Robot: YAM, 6 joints.
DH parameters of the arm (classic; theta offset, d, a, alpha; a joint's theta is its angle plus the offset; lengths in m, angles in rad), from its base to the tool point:
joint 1: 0 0.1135 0.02 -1.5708
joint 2: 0 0 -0.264 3.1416
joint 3: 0.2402 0 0.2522 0
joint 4: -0.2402 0 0.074 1.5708
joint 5: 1.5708 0 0 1.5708
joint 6: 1.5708 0.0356 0 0
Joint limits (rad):
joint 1: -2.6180..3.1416
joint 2: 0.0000..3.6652
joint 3: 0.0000..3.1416
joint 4: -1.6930..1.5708
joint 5: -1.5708..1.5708
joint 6: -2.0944..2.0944
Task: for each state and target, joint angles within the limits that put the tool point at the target. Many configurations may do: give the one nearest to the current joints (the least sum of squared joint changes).
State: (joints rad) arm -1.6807 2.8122 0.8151 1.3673 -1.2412 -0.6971
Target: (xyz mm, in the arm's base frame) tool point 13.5 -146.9 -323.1
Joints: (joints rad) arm -1.6862 3.6652 1.3101 1.0722 -1.0199 -0.6971
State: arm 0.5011 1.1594 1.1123 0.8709 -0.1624 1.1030
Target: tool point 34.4 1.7 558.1
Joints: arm 0.2019 0.7282 1.1805 0.9626 0.1475 1.1030
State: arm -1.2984 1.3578 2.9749 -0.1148 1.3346 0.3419
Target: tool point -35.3 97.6 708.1
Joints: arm -1.5245 1.3740 2.9636 0.0132 1.0423 0.3419
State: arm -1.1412 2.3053 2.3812 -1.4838 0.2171 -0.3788
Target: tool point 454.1 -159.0 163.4
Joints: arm -0.3253 2.5318 2.3218 -1.4287 0.1554 -0.3788
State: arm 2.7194 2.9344 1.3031 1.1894 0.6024 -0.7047
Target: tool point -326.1 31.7 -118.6
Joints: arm 3.1068 2.8150 0.9138 1.2123 0.6084 -0.7047
